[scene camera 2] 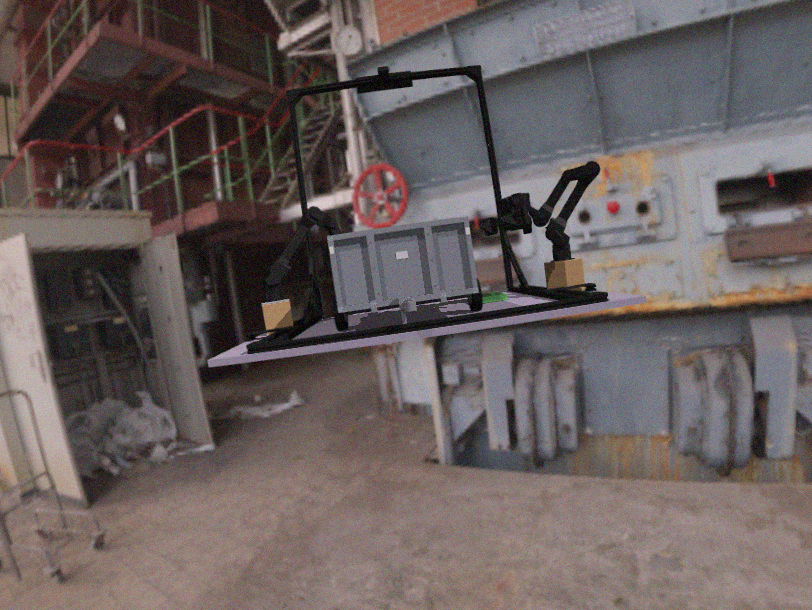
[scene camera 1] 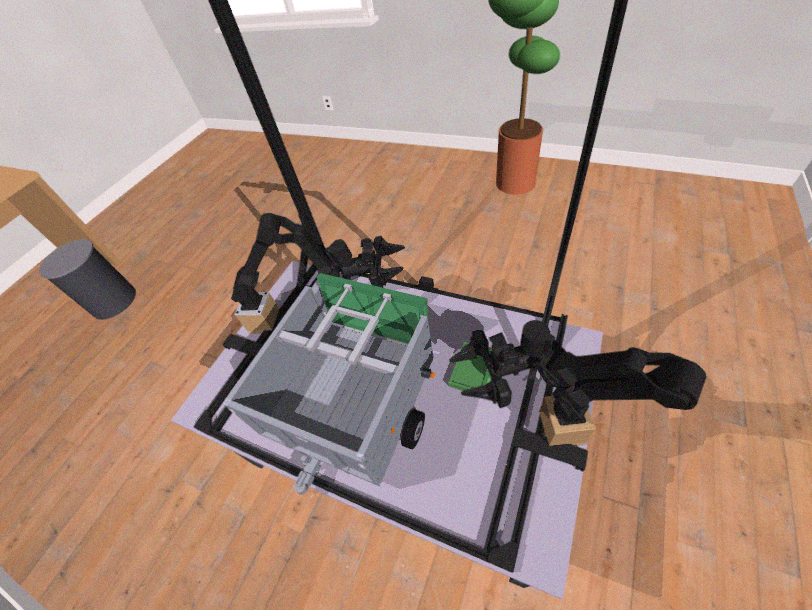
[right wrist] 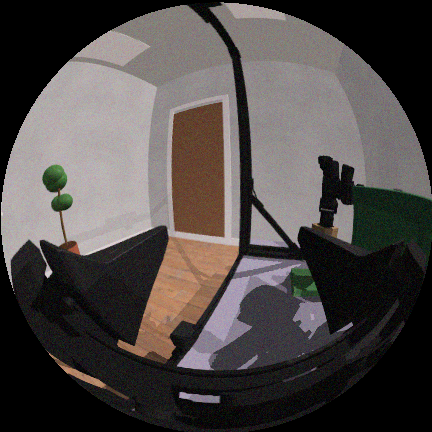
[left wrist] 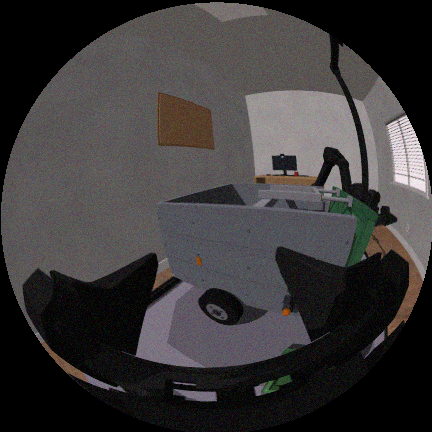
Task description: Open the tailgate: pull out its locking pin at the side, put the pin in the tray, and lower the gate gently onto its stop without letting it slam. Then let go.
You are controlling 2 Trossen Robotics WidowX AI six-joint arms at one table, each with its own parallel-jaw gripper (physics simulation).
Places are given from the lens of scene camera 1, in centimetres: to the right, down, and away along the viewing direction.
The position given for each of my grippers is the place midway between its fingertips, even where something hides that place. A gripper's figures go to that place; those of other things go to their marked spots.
my left gripper [scene camera 1: 455, 376]: 11, 17, 89
my right gripper [scene camera 1: 403, 257]: -1, -15, 121
grey truck bed [scene camera 1: 344, 398]: -18, 27, 109
green tailgate [scene camera 1: 399, 318]: -2, 4, 112
